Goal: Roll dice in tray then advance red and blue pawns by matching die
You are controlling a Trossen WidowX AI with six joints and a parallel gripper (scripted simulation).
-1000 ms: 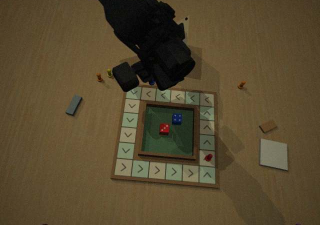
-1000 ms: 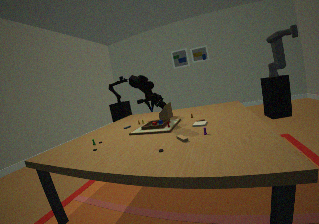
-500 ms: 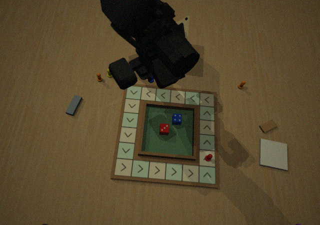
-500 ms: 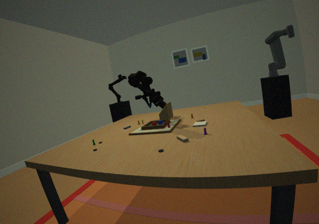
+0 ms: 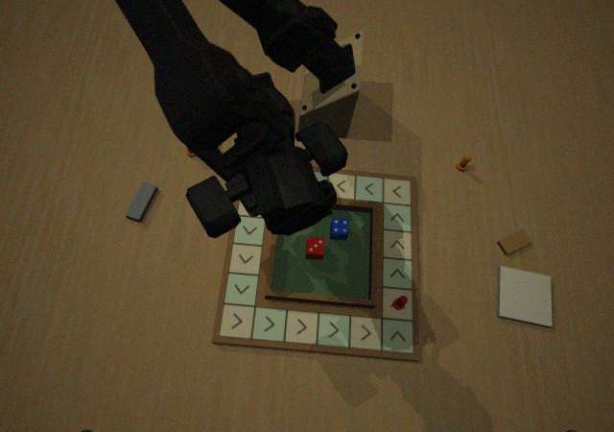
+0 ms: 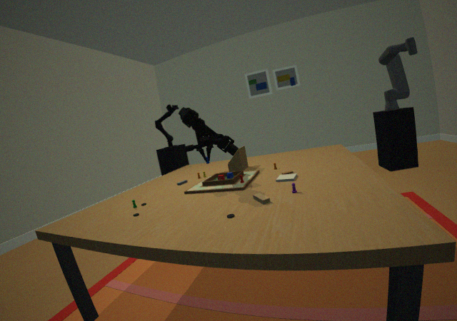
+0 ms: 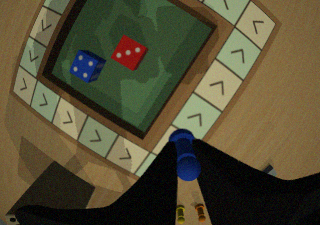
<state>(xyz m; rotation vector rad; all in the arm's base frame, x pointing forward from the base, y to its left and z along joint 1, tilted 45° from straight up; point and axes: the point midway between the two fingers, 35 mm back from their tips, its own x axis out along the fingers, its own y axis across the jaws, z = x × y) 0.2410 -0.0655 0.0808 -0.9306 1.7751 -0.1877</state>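
Now: gripper tip 30 mm short of the green tray, 80 mm to the right of it and 100 mm above it. The rest, counted from my gripper tip: yellow pawn (160 mm behind, 100 mm to the right, 90 mm below); red pawn (110 mm ahead, 180 mm to the left, 80 mm below); blue pawn (10 mm above).
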